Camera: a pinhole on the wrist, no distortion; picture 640 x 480 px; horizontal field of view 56.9 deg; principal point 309.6 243.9 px. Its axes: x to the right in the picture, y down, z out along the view. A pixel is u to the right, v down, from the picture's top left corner.
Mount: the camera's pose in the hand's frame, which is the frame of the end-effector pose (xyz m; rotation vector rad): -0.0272 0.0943 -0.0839 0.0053 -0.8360 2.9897
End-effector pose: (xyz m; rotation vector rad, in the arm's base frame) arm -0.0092 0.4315 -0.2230 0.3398 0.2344 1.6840
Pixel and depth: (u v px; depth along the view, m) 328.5 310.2 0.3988
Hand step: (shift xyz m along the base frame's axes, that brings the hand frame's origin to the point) 0.2276 -0.0321 0.1627
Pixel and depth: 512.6 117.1 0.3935
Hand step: 0.1553 -0.1677 0.2529
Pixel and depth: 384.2 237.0 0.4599
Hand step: 0.2489 -0.0805 0.2369
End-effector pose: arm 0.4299 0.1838 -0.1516 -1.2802 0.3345 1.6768
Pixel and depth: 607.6 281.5 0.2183
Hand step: -0.0378 0.0086 0.1674
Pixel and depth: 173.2 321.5 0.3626
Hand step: -0.0065 0.2347 0.0812
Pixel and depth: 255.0 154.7 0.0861
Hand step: -0.0470 -0.0427 -0.0042
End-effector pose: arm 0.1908 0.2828 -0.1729 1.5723 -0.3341 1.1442
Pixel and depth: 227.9 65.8 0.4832
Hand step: 0.2419 -0.3249 0.0438
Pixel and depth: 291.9 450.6 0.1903
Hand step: 0.0535 -0.0256 -0.0535
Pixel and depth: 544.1 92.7 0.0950
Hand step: -0.0752 -0.0550 -0.0108
